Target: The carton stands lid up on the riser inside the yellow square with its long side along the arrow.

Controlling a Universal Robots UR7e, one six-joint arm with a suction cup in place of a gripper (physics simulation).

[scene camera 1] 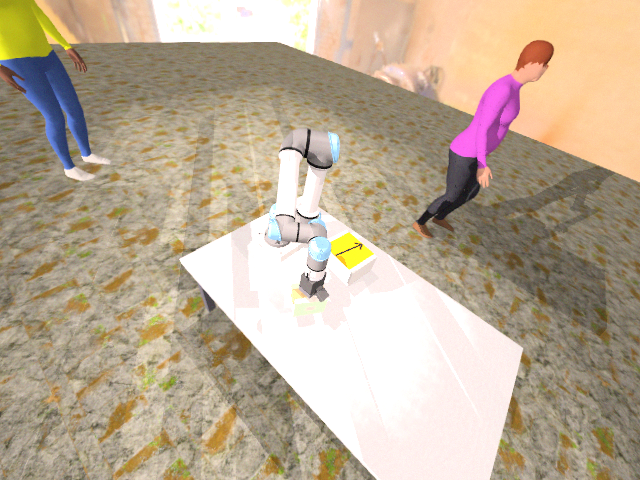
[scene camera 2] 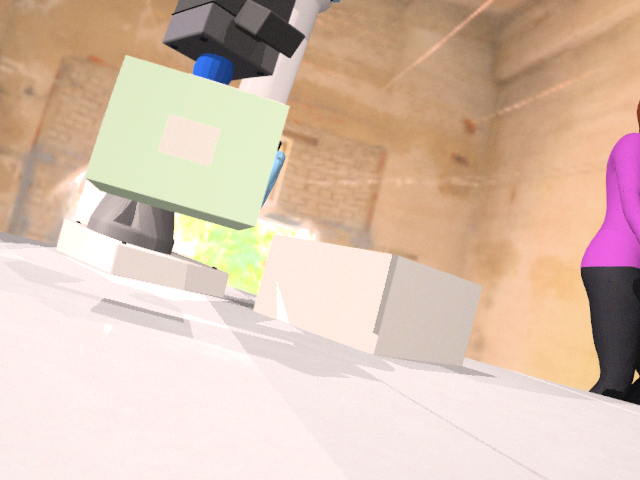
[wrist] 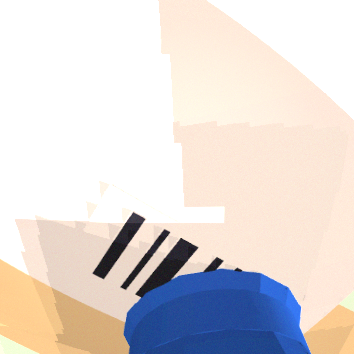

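A pale green carton [scene camera 1: 309, 308] [scene camera 2: 237, 155] hangs from my suction gripper [scene camera 1: 311, 290] [scene camera 2: 213, 69] [wrist: 215, 315], with its underside above the table top. The blue cup sits on the carton's upper face. In the wrist view that face shows orange tape [wrist: 95, 325] and a white label with black bars [wrist: 116, 247], partly hidden by the cup. The white riser [scene camera 1: 361, 271] [scene camera 2: 330, 289] stands beside the carton, apart from it. On the riser's top lie the yellow square [scene camera 1: 356, 259] and a black arrow [scene camera 1: 349, 250]; neither shows in scene camera 2.
The white table [scene camera 1: 439, 335] [scene camera 2: 206, 413] carries the riser and the arm's base plinth [scene camera 2: 149, 266]. A person in a magenta top [scene camera 1: 491, 118] [scene camera 2: 620, 217] is on the floor beyond the riser side. A person in a yellow top [scene camera 1: 20, 31] stands at the far left.
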